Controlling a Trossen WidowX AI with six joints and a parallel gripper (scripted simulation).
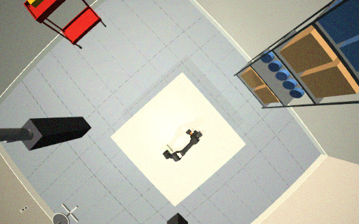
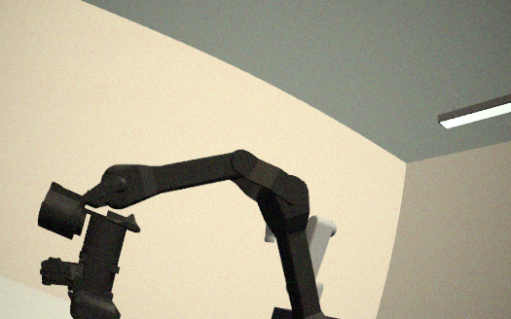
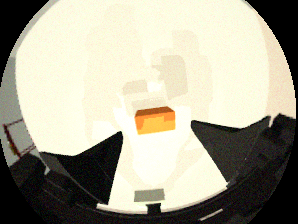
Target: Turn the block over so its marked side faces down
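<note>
Right now my gripper tip is 1 cm past the orange block and 4 cm above it.
</note>
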